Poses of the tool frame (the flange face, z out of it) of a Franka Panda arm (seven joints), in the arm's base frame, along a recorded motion.
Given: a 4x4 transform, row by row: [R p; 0 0 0 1], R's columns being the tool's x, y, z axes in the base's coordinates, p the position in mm. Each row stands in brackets.
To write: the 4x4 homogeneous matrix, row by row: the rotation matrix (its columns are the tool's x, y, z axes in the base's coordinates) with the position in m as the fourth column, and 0 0 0 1 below. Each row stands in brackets. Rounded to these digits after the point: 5 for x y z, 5 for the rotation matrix.
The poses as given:
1: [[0.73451, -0.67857, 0.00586, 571.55], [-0.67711, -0.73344, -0.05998, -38.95], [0.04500, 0.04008, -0.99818, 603.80], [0, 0, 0, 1]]
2: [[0.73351, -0.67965, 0.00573, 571.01], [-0.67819, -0.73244, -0.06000, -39.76], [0.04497, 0.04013, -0.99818, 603.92], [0, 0, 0, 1]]
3: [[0.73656, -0.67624, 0.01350, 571.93], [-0.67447, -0.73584, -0.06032, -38.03], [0.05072, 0.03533, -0.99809, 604.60], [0, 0, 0, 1]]
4: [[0.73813, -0.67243, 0.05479, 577.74], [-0.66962, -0.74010, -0.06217, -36.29], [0.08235, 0.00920, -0.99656, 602.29], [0, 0, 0, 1]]
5: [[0.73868, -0.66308, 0.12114, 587.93], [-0.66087, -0.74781, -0.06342, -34.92], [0.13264, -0.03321, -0.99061, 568.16], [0, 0, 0, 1]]
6: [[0.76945, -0.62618, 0.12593, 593.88], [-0.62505, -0.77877, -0.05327, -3.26], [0.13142, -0.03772, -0.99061, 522.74], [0, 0, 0, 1]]
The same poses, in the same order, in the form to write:
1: [[0.73451, -0.67857, 0.00586, 0.57155], [-0.67711, -0.73344, -0.05998, -0.03895], [0.04500, 0.04008, -0.99818, 0.60380], [0, 0, 0, 1]]
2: [[0.73351, -0.67965, 0.00573, 0.57101], [-0.67819, -0.73244, -0.06000, -0.03976], [0.04497, 0.04013, -0.99818, 0.60392], [0, 0, 0, 1]]
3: [[0.73656, -0.67624, 0.01350, 0.57193], [-0.67447, -0.73584, -0.06032, -0.03803], [0.05072, 0.03533, -0.99809, 0.60460], [0, 0, 0, 1]]
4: [[0.73813, -0.67243, 0.05479, 0.57774], [-0.66962, -0.74010, -0.06217, -0.03629], [0.08235, 0.00920, -0.99656, 0.60229], [0, 0, 0, 1]]
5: [[0.73868, -0.66308, 0.12114, 0.58793], [-0.66087, -0.74781, -0.06342, -0.03492], [0.13264, -0.03321, -0.99061, 0.56816], [0, 0, 0, 1]]
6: [[0.76945, -0.62618, 0.12593, 0.59388], [-0.62505, -0.77877, -0.05327, -0.00326], [0.13142, -0.03772, -0.99061, 0.52274], [0, 0, 0, 1]]
